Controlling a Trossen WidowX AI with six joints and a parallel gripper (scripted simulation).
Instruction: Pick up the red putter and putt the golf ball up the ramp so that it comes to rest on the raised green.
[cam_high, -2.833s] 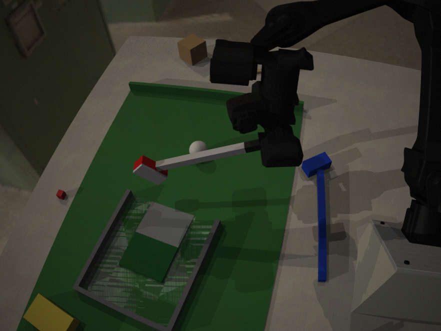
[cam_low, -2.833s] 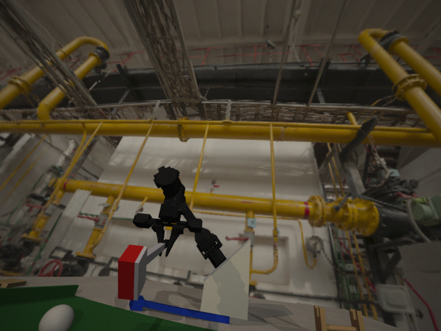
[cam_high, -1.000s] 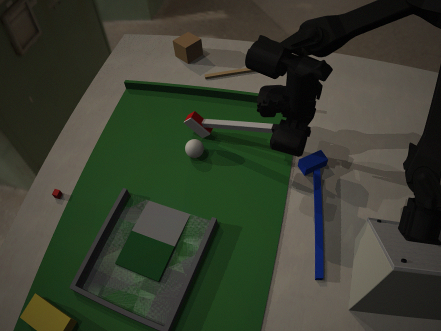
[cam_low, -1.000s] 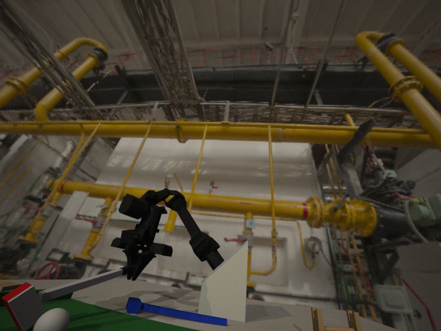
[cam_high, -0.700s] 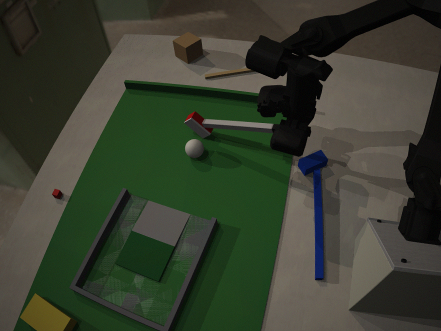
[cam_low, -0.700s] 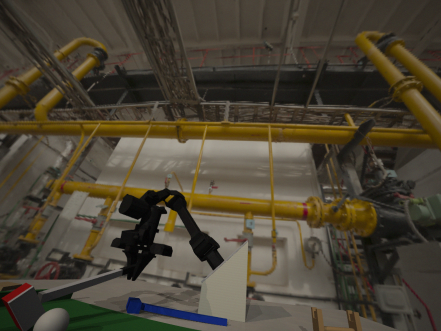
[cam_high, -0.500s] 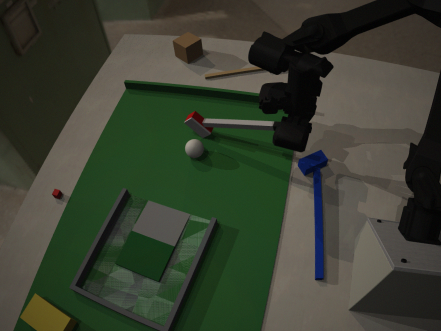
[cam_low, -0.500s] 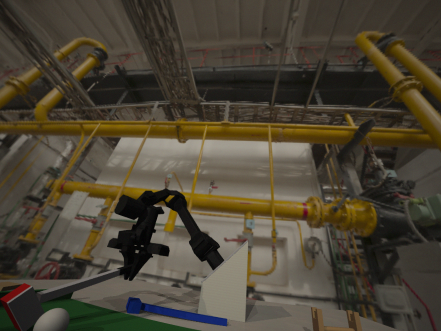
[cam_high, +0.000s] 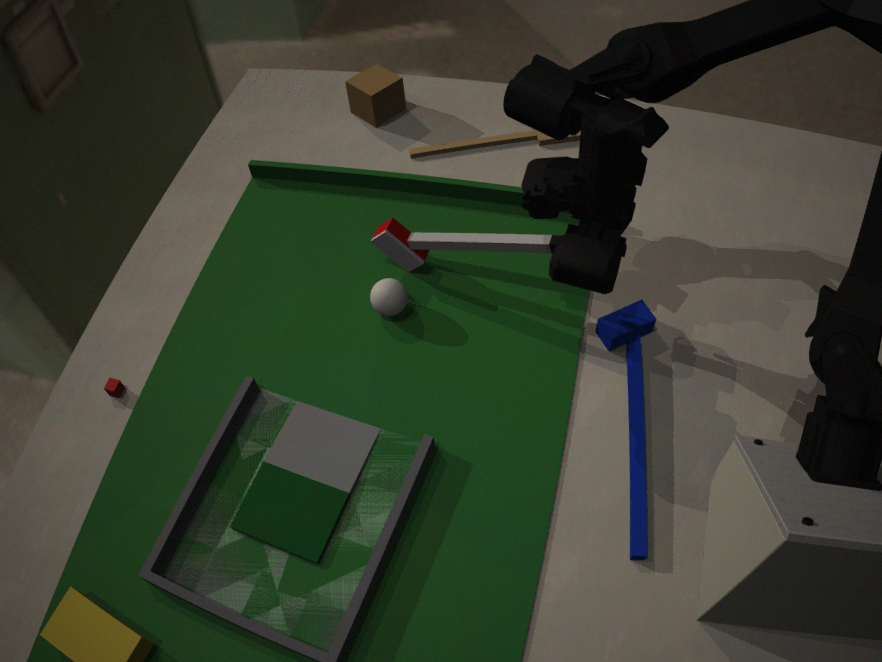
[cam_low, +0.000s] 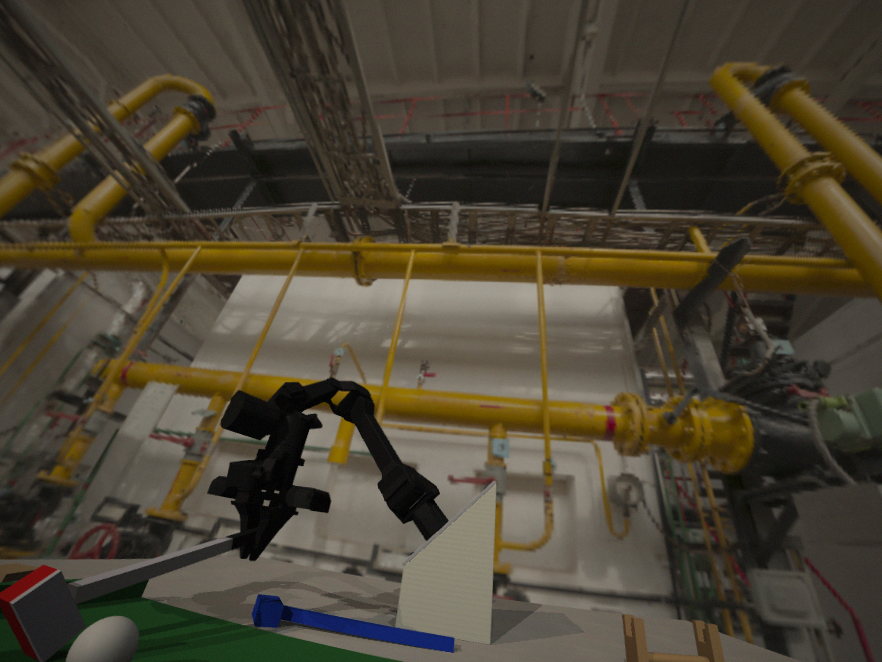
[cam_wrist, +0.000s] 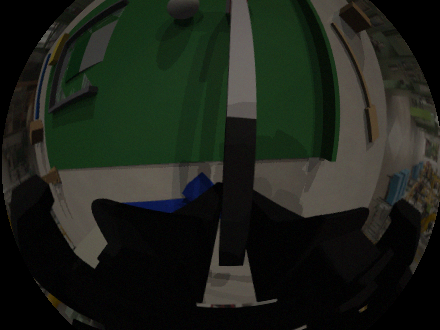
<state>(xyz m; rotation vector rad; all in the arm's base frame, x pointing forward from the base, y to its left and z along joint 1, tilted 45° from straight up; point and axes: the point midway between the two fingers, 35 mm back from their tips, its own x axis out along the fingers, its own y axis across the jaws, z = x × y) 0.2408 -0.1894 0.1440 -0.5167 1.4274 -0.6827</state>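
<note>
The blue putter lies 140 mm to the left of my gripper tip, 70 mm behind it and 60 mm below it. Round my gripper tip: green mat 240 mm ahead, 210 mm to the left, 70 mm below; then mat wall 240 mm ahead, 140 mm to the right, 60 mm below; then white golf ball 220 mm ahead, 50 mm to the left, 50 mm below.
</note>
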